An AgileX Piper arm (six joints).
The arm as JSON. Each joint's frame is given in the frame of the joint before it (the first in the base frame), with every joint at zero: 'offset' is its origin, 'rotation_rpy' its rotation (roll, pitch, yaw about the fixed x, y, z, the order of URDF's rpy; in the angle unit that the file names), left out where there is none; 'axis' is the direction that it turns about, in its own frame. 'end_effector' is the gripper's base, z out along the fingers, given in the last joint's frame.
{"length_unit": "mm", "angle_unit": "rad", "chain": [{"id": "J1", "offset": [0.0, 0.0, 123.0], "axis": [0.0, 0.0, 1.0]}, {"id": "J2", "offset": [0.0, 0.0, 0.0], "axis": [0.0, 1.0, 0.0]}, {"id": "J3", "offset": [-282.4, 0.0, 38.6], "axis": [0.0, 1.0, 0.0]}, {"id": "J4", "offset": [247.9, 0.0, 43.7], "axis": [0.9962, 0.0, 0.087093]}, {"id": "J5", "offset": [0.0, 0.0, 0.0], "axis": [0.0, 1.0, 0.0]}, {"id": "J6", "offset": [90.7, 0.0, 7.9], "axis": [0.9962, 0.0, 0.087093]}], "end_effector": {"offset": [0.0, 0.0, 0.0], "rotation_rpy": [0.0, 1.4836, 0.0]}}
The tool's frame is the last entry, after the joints.
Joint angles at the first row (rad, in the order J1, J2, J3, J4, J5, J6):
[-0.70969 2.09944 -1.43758 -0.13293 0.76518 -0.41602]
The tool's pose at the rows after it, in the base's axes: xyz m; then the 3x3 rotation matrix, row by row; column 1 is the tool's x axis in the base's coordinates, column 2 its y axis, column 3 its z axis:
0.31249, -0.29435, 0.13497; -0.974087, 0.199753, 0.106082; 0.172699, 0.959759, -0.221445; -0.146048, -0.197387, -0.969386
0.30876, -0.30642, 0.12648; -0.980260, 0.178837, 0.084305; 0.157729, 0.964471, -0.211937; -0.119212, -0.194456, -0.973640
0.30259, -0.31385, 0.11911; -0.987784, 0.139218, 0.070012; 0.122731, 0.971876, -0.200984; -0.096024, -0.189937, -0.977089
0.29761, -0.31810, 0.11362; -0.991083, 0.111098, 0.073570; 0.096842, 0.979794, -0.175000; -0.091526, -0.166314, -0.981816
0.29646, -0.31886, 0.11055; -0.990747, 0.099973, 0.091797; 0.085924, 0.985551, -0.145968; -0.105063, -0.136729, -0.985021
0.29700, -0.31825, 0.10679; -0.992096, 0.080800, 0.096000; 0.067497, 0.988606, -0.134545; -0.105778, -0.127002, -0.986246
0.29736, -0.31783, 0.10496; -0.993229, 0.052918, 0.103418; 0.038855, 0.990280, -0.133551; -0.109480, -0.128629, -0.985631
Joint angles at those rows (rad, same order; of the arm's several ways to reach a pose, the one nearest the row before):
[-0.73579 2.14276 -1.48788 -0.13293 0.77726 -0.46127]
[-0.76166 2.18046 -1.52126 -0.13394 0.79353 -0.50612]
[-0.78427 2.20026 -1.52669 -0.13038 0.79513 -0.56886]
[-0.80437 2.21235 -1.52672 -0.09581 0.79621 -0.63826]
[-0.81481 2.21899 -1.52676 -0.04666 0.79621 -0.69122]
[-0.81524 2.22694 -1.52534 -0.03144 0.79210 -0.72027]
[-0.81525 2.22897 -1.52060 -0.02315 0.78080 -0.75395]

